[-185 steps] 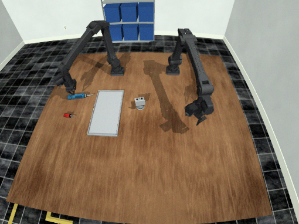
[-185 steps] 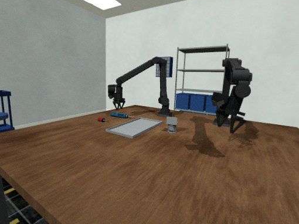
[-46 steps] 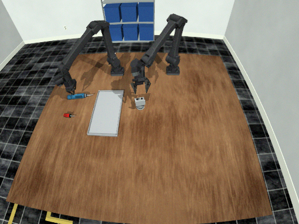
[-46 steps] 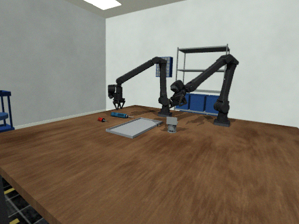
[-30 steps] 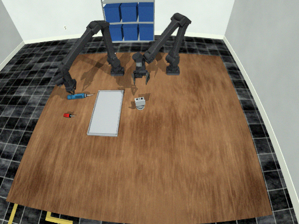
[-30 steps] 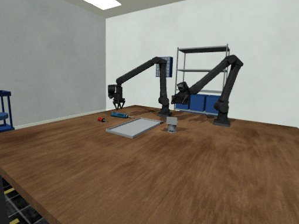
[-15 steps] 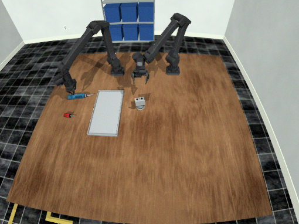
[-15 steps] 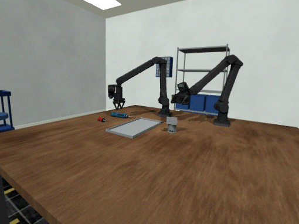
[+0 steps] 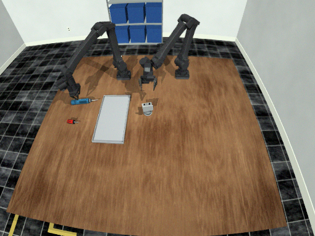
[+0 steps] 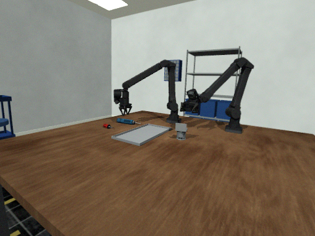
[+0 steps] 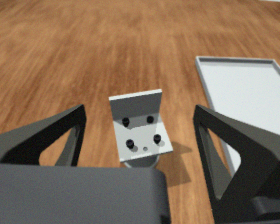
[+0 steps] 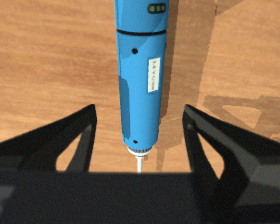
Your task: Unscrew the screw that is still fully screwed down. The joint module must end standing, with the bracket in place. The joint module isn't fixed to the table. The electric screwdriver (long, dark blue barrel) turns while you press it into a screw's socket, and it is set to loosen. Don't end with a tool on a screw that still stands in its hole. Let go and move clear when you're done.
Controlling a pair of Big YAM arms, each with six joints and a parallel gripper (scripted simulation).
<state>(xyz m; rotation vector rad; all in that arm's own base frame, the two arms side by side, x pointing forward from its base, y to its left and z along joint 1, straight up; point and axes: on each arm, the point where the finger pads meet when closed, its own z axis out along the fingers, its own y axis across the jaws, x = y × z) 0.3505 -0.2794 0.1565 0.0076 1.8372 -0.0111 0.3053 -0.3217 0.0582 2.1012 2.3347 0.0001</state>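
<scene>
Right now the screw is 11 cm below my left hand, 4 cm ahead of it and 1 cm to the left of it. From my left hand the other things lie so: flat grey tray 26 cm to the right, 17 cm below, 10 cm ahead; then grey bracket 10 cm below, 6 cm ahead; then small red-handled tool 57 cm to the right, 16 cm below, 15 cm ahead.
</scene>
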